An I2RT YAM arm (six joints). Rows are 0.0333 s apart.
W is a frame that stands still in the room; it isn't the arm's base.
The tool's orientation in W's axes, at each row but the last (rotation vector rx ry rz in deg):
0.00, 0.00, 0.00
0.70, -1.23, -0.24
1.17, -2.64, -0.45
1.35, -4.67, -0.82
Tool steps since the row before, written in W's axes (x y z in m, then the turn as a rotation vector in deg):
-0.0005, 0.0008, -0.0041, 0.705, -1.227, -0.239
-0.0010, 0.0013, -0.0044, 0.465, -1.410, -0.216
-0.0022, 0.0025, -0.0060, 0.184, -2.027, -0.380
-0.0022, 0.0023, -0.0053, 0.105, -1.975, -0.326
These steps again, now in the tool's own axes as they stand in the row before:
-0.0005, 0.0008, -0.0041, 0.705, -1.227, -0.239
-0.0011, 0.0012, -0.0044, 0.466, -1.411, -0.209
-0.0025, 0.0024, -0.0059, 0.183, -2.033, -0.347
-0.0027, 0.0021, -0.0052, 0.108, -1.981, -0.288

